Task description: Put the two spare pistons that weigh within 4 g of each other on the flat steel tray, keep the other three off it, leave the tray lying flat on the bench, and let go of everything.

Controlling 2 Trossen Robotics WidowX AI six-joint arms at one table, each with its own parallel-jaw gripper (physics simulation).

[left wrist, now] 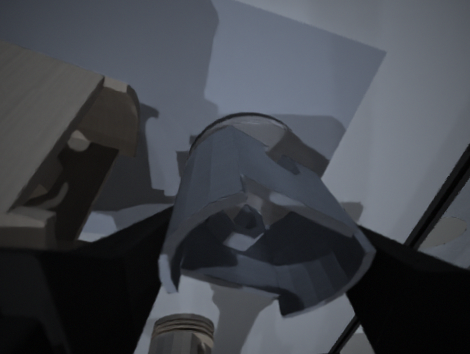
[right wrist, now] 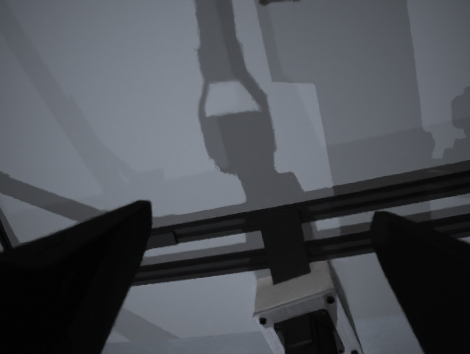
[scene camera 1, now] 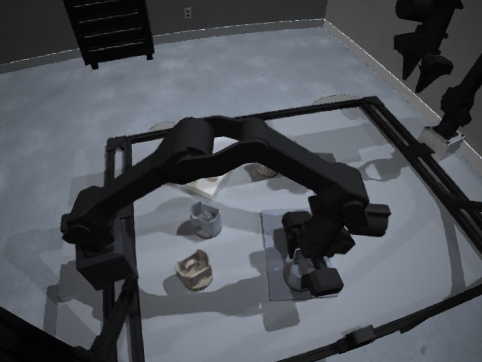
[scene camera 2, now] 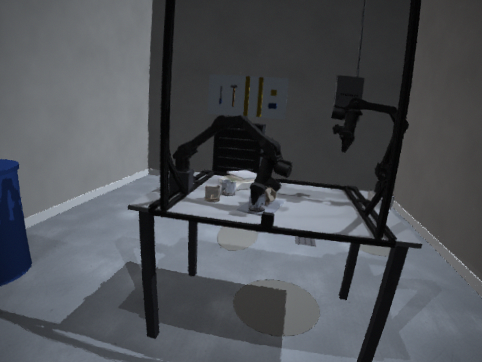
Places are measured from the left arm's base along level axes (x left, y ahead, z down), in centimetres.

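Where they show: left gripper, fingertip midpoint: (left wrist: 251, 215) (scene camera 1: 297, 272) (scene camera 2: 254, 202); right gripper, fingertip midpoint: (right wrist: 262, 218) (scene camera 1: 410, 86) (scene camera 2: 343, 152); left arm's base at its link origin: (scene camera 1: 98, 241) (scene camera 2: 181, 170); right arm's base at its link origin: (right wrist: 309, 337) (scene camera 1: 445, 131).
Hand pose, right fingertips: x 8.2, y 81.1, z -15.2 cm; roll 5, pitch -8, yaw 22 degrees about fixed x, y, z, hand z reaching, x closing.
Each offset is from my right fingertips to the centre of the thing. "pt": to the spot under its first point.
The flat steel tray {dx -18.9, dy -39.2, dz +26.1 cm} (scene camera 1: 275, 290) (left wrist: 300, 70) lies on the bench. My left gripper (scene camera 1: 303, 267) (left wrist: 251, 215) is shut on a blue-grey piston {dx -25.4, dy -41.7, dz +22.3 cm} (scene camera 1: 295, 275) (scene camera 2: 257, 203) (left wrist: 220, 160), open end up, low over the tray; contact underneath cannot be told. A tan piston {dx -16.4, dy -37.6, dz +22.2 cm} (scene camera 2: 270, 195) (left wrist: 45, 110) is close beside it, apparently on the tray, and is hidden by the arm in scene camera 1. Off the tray are another blue-grey piston {dx -4.8, dy -57.2, dz +23.0 cm} (scene camera 1: 206, 222) (scene camera 2: 228, 187), a tan piston {dx -16.8, dy -63.3, dz +23.0 cm} (scene camera 1: 195, 272) (scene camera 2: 212, 193) and a piston {dx +8.5, dy -34.8, dz +23.0 cm} (scene camera 1: 266, 170) farther back. My right gripper (scene camera 1: 414, 82) (scene camera 2: 345, 147) (right wrist: 262, 218) is open, high up.
A pale, flat-sided object {pt dx +4.5, dy -54.2, dz +23.6 cm} (scene camera 1: 207, 189) lies at the back left, partly behind the left arm. Black frame rails (scene camera 1: 405, 145) (scene camera 2: 225, 224) border the bench. A ribbed piston top {pt dx -17.6, dy -59.8, dz +25.5 cm} (left wrist: 183, 322) shows low in the left wrist view.
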